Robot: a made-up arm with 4 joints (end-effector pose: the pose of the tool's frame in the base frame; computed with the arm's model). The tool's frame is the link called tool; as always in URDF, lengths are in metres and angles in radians.
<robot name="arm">
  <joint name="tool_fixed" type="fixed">
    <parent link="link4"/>
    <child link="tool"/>
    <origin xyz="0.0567 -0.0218 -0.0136" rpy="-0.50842 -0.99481 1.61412"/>
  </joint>
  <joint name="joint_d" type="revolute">
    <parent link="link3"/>
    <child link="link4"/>
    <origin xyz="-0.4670 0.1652 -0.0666" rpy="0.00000 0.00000 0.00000"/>
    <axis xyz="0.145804 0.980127 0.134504"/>
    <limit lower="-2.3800" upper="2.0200"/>
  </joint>
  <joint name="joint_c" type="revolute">
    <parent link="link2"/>
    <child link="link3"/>
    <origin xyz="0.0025 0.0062 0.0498" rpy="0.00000 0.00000 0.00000"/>
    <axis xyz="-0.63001 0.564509 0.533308"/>
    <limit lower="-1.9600" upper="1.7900"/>
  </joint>
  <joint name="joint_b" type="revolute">
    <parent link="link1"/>
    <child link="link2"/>
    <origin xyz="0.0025 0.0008 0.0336" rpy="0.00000 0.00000 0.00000"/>
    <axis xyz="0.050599 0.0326 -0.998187"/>
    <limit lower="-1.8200" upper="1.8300"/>
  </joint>
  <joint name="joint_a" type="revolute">
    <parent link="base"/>
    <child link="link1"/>
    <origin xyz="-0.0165 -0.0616 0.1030" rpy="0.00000 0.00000 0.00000"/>
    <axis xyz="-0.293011 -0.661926 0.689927"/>
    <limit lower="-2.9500" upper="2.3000"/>
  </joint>
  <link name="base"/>
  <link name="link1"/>
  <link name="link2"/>
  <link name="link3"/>
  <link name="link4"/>
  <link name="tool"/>
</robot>
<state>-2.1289 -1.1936 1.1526 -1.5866</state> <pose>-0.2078 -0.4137 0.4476 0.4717 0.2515 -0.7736 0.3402</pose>
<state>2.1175 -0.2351 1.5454 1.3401</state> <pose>-0.1829 -0.5538 0.3126 0.5112 -0.7189 0.1203 0.4553</pose>
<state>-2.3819 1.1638 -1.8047 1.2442</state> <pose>-0.1298 -0.2936 -0.3615 0.6086 -0.5559 -0.1414 -0.5483</pose>
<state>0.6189 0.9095 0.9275 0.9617</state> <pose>-0.5058 0.0769 0.0993 0.8820 0.3208 0.0345 0.3435</pose>
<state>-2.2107 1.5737 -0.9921 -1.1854</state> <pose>0.0485 -0.1765 -0.3419 0.4366 -0.5959 0.6526 0.1685</pose>
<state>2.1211 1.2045 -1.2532 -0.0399</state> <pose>-0.2812 0.2595 -0.0646 0.1770 -0.2396 0.9478 -0.1140</pose>
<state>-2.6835 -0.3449 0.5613 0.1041</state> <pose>0.1861 -0.1842 0.4882 0.6682 0.6103 -0.0519 -0.4222</pose>
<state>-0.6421 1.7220 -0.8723 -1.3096</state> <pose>0.4358 -0.0073 -0.0077 0.4028 -0.9089 0.0987 -0.0440</pose>
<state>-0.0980 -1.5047 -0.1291 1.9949</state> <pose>-0.2862 -0.5066 0.0415 0.3933 0.3963 0.6049 0.5678</pose>
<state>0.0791 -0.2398 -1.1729 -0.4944</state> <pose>-0.3053 0.2700 0.1061 0.3927 -0.0315 -0.9050 0.1603</pose>
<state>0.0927 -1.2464 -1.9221 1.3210</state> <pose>-0.5030 0.1180 0.2326 0.1626 0.8914 -0.2703 0.3253</pose>
